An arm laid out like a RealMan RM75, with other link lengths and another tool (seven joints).
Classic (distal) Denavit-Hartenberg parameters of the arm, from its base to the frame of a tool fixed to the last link. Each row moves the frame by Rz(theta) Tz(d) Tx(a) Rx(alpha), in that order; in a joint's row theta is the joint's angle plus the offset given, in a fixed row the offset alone. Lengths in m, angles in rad.
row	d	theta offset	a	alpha
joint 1	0.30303	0.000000	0.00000	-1.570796
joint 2	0.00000	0.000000	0.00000	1.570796
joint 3	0.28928	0.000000	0.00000	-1.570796
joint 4	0.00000	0.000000	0.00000	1.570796
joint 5	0.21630	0.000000	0.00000	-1.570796
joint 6	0.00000	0.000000	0.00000	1.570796
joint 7	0.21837	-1.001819	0.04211	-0.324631
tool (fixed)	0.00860	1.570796	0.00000	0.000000
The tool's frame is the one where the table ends.
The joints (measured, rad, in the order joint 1, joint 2, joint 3, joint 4, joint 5, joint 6, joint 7), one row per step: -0.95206 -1.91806 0.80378 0.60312 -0.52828 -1.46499 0.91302; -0.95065 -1.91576 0.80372 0.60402 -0.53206 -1.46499 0.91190; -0.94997 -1.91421 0.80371 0.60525 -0.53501 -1.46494 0.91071; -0.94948 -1.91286 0.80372 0.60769 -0.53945 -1.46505 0.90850; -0.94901 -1.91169 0.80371 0.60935 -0.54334 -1.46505 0.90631; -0.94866 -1.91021 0.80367 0.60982 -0.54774 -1.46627 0.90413; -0.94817 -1.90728 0.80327 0.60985 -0.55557 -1.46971 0.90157; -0.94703 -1.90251 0.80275 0.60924 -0.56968 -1.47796 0.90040; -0.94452 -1.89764 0.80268 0.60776 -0.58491 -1.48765 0.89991; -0.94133 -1.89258 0.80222 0.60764 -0.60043 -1.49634 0.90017; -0.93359 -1.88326 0.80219 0.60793 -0.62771 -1.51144 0.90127; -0.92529 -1.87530 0.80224 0.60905 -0.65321 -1.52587 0.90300; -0.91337 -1.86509 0.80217 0.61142 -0.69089 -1.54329 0.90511; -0.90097 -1.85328 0.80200 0.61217 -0.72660 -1.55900 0.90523
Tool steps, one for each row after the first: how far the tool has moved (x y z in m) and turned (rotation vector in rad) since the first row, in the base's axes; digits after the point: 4 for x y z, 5 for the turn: -0.0002 0.0005 0.0013 0.00356 -0.00238 0.00155; 0.0000 0.0011 0.0024 0.00661 -0.00429 0.00225; 0.0007 0.0019 0.0035 0.01071 -0.00769 0.00279; 0.0013 0.0026 0.0043 0.01412 -0.01081 0.00386; 0.0018 0.0028 0.0050 0.01587 -0.01477 0.00581; 0.0027 0.0030 0.0061 0.01731 -0.02212 0.00879; 0.0045 0.0026 0.0074 0.01609 -0.03552 0.01181; 0.0057 0.0015 0.0084 0.01281 -0.04998 0.01601; 0.0069 0.0007 0.0099 0.01170 -0.06430 0.01892; 0.0080 -0.0010 0.0130 0.01017 -0.08836 0.02445; 0.0088 -0.0029 0.0158 0.00836 -0.11096 0.02891; 0.0105 -0.0050 0.0197 0.00900 -0.14434 0.03364; 0.0110 -0.0069 0.0246 0.01184 -0.17511 0.04101
